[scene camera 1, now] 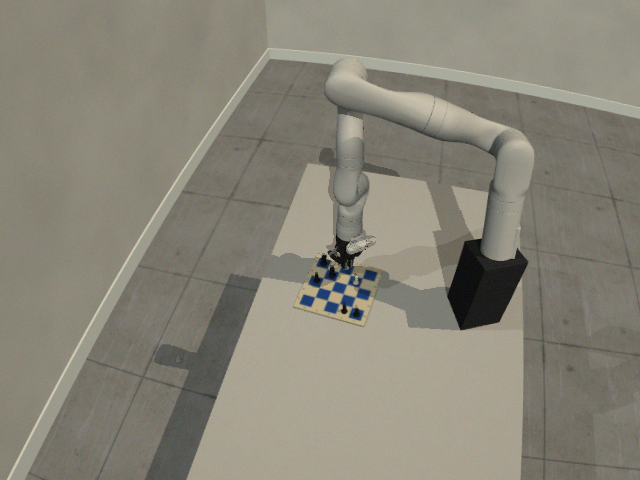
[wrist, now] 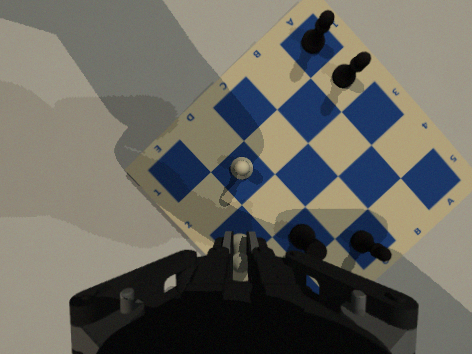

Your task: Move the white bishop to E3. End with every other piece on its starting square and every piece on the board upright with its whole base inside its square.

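Places are measured from the arm's base along level axes (x back, y left, z down), in millimetres.
Pixels of known places: gripper, between the fingertips: (scene camera 1: 346, 266) (wrist: 239, 243); arm's base, origin of its link: (scene camera 1: 497, 250).
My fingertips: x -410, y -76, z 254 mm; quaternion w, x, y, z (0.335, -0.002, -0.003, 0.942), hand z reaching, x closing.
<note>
Ahead of a thing's pixels: the offset from my fingertips to its top centre. "spot": to the spot under its first point.
My gripper (scene camera 1: 345, 266) (wrist: 239, 243) points down over the E side of the board (scene camera 1: 329, 318) (wrist: 452, 192). It is shut on the white bishop @[dx -3, dy -4, dz -36 mm] (wrist: 240, 261), whose pale round parts show between the fingers in the wrist view. The fingertips overlap the blue E3 square @[spot: dx +10, dy +15, dz +10 mm] (wrist: 242, 218) in that view. The bishop's base is hidden, and I cannot tell whether it touches the board. Another white piece @[dx +37, dy +48, dz -22 mm] (scene camera 1: 356, 280) (wrist: 241, 168) stands upright on D2. A further pale piece @[dx -33, dy -5, dz -22 mm] (scene camera 1: 336, 265) shows beside the fingers in the scene view, partly hidden, near E4.
Black pieces stand on A1 @[dx +58, dy +166, dz -22 mm] (scene camera 1: 356, 312) (wrist: 313, 41), A2 @[dx +20, dy +160, dz -22 mm] (scene camera 1: 343, 308) (wrist: 344, 76), D4 @[dx -40, dy +36, dz -24 mm] (scene camera 1: 332, 272) (wrist: 302, 235) and C5 @[dx -82, dy +65, dz -22 mm] (scene camera 1: 316, 277) (wrist: 361, 241). Another black piece @[dx -74, dy -6, dz -30 mm] (scene camera 1: 323, 260) stands at the E5 corner, hidden by the gripper in the wrist view. D4 is close beside the right finger.
</note>
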